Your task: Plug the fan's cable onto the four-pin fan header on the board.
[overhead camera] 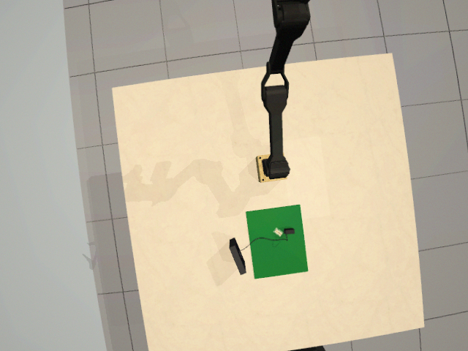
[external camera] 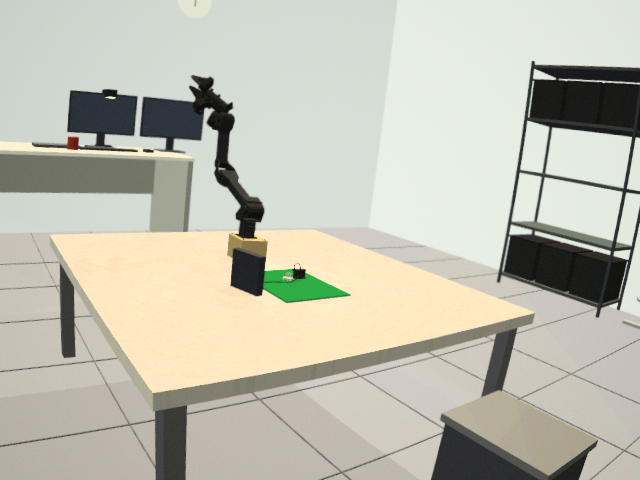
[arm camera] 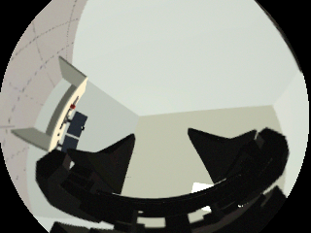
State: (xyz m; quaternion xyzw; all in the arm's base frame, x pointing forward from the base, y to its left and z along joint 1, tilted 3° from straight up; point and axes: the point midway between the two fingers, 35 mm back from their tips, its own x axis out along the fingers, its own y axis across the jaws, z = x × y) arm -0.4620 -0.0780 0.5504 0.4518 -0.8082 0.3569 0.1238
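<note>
My gripper tip is 77 cm short of the dark plug, 11 cm to the right of it and 64 cm above it. Also, from my gripper tip: green board: 81 cm ahead, 6 cm to the left, 67 cm below; then black fan: 82 cm ahead, 11 cm to the right, 60 cm below; then four-pin header: 77 cm ahead, 7 cm to the left, 66 cm below.
</note>
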